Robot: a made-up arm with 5 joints. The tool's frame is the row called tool.
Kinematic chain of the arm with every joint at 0, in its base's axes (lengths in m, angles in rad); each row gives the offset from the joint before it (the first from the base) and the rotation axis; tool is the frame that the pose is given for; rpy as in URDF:
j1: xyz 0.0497 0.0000 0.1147 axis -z
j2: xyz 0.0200 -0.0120 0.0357 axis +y
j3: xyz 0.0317 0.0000 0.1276 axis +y
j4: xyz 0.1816 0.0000 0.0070 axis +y
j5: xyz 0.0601 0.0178 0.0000 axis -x
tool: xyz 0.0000 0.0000 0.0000 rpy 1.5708 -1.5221 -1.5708
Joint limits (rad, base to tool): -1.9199..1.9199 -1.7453..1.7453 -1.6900..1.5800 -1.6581..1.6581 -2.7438..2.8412
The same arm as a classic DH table. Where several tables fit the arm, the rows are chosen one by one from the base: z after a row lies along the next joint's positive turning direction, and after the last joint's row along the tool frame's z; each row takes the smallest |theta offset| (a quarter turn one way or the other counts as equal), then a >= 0, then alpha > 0; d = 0 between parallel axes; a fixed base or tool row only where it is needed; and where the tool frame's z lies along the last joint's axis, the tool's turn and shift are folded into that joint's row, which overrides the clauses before.
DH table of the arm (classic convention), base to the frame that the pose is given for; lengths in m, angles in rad. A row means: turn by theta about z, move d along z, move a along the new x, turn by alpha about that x. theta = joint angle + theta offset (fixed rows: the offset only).
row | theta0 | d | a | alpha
base (fixed) | 0 | 0 | 0.0497 | 3.1416
j1 | 0 | -0.1504 | 0.02 | 1.5708
j2 | -1.3273 | 0 | 0.1315 | 0
j3 | 1.2888 | 0 | 0.1817 | 0
j4 | -1.5323 | 0.0058 | 0 | 1.5708
j5 | -0.0487 | -0.0601 | 0 | 0
Joint limits (rad, base to tool): -1.9199..1.9199 -1.7453..1.7453 -1.69..1.58 -1.6581..1.6581 -2.7438..2.8412

